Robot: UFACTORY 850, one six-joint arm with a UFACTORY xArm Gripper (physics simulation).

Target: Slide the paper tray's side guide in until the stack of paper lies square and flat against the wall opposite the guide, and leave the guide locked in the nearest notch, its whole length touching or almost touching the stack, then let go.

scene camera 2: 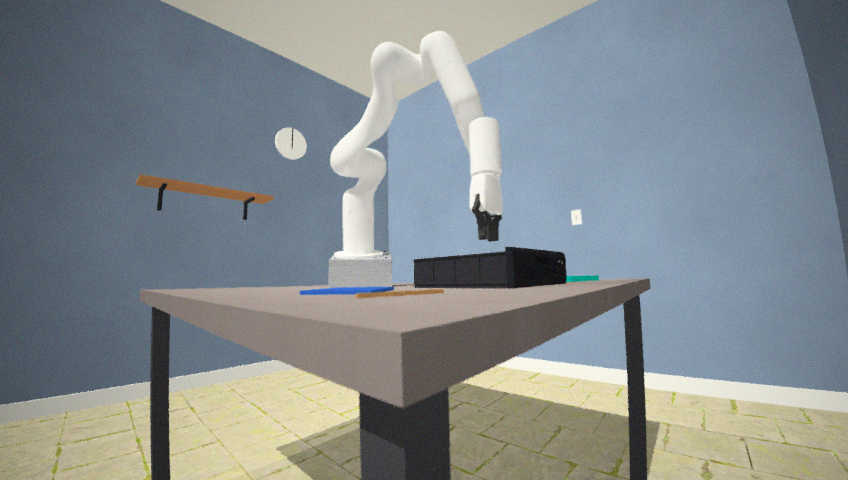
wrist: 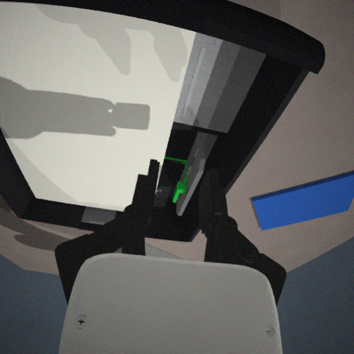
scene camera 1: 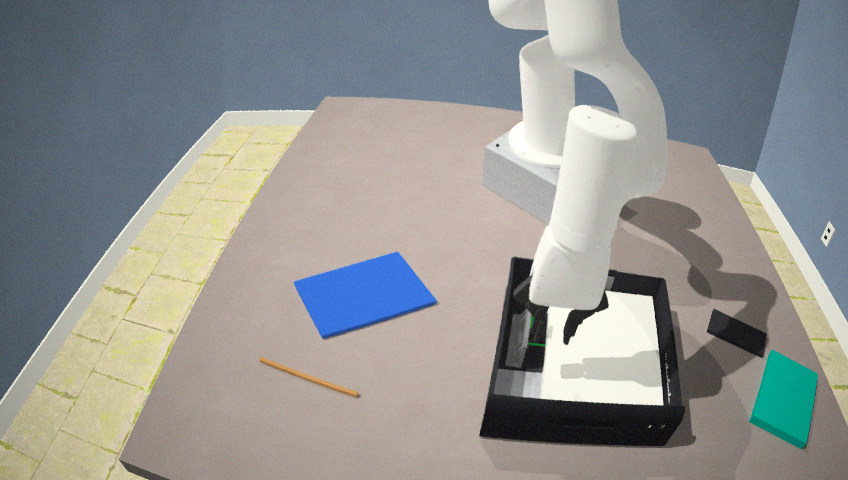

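The black paper tray (scene camera 1: 523, 421) (scene camera 2: 464, 271) (wrist: 225, 22) holds a white paper stack (scene camera 1: 618, 330) (wrist: 100, 167). The stack's outer edge looks close along the wall opposite the guide. The side guide (scene camera 1: 517, 342) (wrist: 194, 185), a grey upright plate with a green latch (scene camera 1: 537, 343) (wrist: 179, 191) beside it, stands on the stack's other side; a dark strip shows between plate and stack. My gripper (scene camera 1: 552, 333) (scene camera 2: 489, 237) (wrist: 180, 175) is partly open and empty, above the tray's rim, over the guide side. In the wrist view its fingers frame the guide and hide part of it.
A blue slab (scene camera 1: 365, 294) (scene camera 2: 345, 290) (wrist: 305, 200) and an orange stick (scene camera 1: 309, 377) (scene camera 2: 398, 293) lie left of the tray in scene camera 1. A black block (scene camera 1: 736, 333) and a teal block (scene camera 1: 784, 398) (scene camera 2: 583, 278) lie to its right.
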